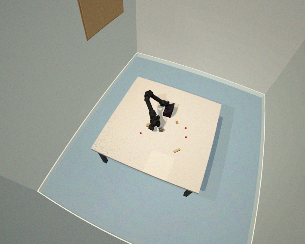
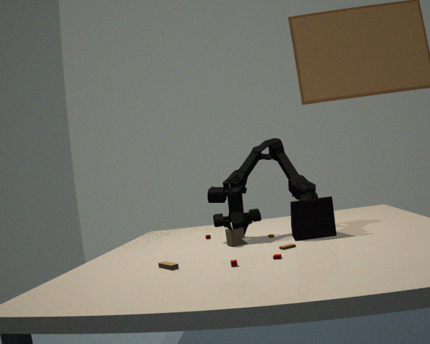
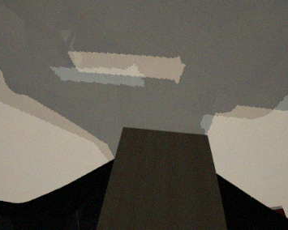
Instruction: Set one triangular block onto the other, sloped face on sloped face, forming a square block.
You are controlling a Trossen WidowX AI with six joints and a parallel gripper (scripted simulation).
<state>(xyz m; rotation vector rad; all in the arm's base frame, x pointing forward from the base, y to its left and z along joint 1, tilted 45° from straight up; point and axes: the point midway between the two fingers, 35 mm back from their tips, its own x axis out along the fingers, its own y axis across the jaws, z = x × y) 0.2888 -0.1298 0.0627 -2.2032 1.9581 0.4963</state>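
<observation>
Right now my gripper tip is 13 cm past the orange piece, 7 cm to the right of it and 1 cm above it. Also, from my gripper tip: tan triangular block 1 cm to the left, 1 cm above.
</observation>
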